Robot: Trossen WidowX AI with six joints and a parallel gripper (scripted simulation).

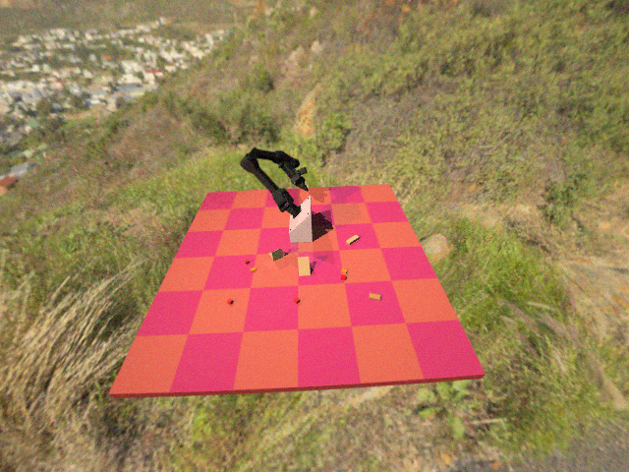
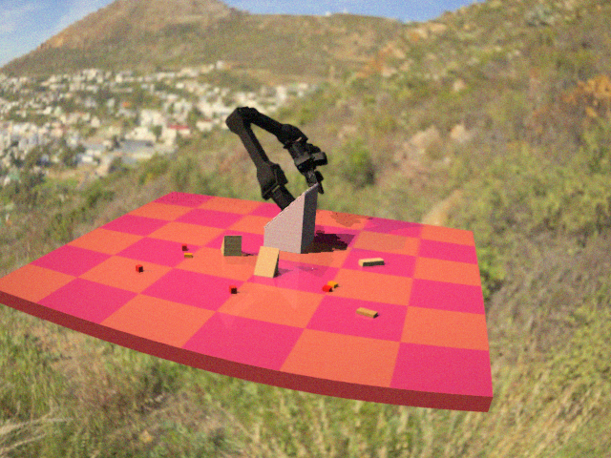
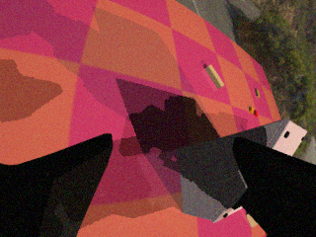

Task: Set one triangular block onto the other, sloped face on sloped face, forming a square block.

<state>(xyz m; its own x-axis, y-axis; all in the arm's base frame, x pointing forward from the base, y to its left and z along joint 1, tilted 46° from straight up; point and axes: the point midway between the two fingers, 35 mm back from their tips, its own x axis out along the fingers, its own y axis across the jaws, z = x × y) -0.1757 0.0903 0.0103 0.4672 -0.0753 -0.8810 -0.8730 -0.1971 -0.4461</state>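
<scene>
My gripper tip is 480 mm short of the tan triangular block, 70 mm to the left of it and 130 mm above it.
</scene>
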